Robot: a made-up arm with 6 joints.
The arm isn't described. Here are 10 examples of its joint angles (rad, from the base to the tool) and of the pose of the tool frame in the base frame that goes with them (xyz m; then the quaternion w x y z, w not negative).
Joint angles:
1: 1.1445 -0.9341 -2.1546 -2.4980 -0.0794 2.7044
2: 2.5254 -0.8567 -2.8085 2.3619 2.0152 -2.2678
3: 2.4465 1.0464 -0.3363 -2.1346 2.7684 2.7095
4: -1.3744 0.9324 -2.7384 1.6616 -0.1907 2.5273
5: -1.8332 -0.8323 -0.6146 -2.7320 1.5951 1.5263
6: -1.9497 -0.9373 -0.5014 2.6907 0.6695 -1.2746
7: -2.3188 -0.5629 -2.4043 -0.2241 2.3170 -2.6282
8: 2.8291 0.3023 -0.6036 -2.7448 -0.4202 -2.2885
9: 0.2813 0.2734 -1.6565 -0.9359 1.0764 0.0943
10: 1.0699 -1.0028 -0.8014 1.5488 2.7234 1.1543
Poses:
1: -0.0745 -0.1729 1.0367 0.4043 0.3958 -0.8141 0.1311
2: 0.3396 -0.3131 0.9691 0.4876 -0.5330 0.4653 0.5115
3: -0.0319 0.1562 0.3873 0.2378 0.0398 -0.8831 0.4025
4: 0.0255 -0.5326 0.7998 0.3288 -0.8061 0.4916 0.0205
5: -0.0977 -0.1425 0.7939 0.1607 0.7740 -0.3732 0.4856
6: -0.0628 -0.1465 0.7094 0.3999 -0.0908 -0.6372 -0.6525
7: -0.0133 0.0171 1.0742 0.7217 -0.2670 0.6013 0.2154
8: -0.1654 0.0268 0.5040 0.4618 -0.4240 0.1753 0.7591
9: 0.4282 0.0651 0.7480 0.7432 -0.6236 0.1377 0.1994
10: -0.0470 0.0296 0.8282 0.2949 -0.1838 0.7259 0.5936
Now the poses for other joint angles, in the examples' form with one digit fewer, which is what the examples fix.
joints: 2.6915 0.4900 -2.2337 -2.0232 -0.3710 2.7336
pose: -0.410 0.146 0.802 0.177 0.381 0.033 0.907
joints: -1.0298 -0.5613 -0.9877 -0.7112 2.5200 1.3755
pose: 0.029 -0.166 0.747 0.097 -0.016 0.608 -0.788
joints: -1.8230 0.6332 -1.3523 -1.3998 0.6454 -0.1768
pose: -0.132 -0.437 0.508 0.688 -0.236 0.684 -0.061
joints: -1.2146 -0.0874 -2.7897 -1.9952 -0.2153 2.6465
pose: 0.057 -0.082 1.100 0.460 -0.414 -0.728 -0.294
